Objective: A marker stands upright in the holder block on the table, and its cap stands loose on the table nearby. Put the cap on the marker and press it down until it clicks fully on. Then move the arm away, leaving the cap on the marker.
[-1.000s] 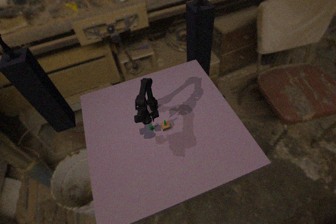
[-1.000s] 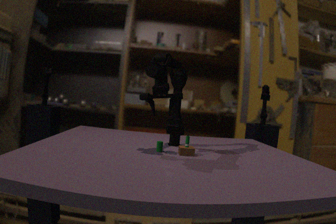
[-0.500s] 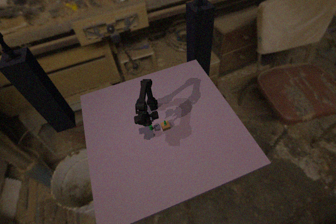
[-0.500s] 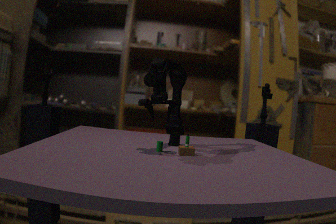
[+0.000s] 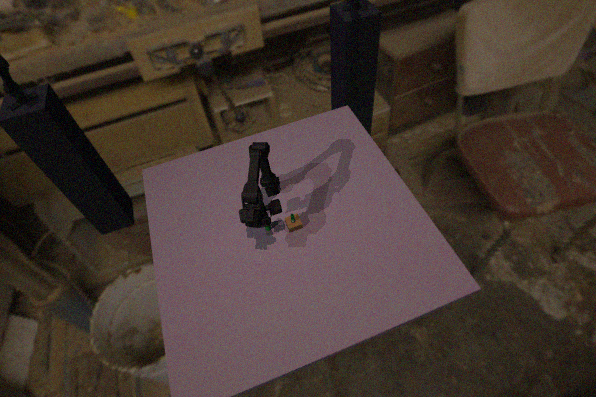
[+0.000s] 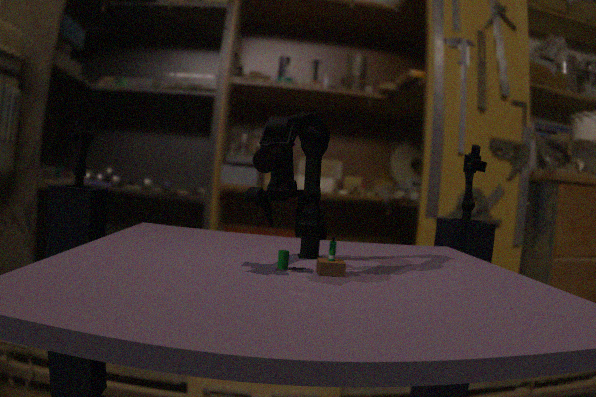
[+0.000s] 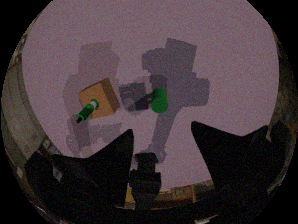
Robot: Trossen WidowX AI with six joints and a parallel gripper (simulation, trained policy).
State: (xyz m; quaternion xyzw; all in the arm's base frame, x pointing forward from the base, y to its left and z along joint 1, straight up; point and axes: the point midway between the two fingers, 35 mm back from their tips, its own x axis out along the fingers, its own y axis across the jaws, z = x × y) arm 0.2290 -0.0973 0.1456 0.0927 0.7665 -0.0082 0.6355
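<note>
Now: the green cap 90 mm below my gripper tip and 10 mm behind it. Also, from my gripper tip: tan holder block: 130 mm to the left, 90 mm below, 20 mm ahead.
</note>
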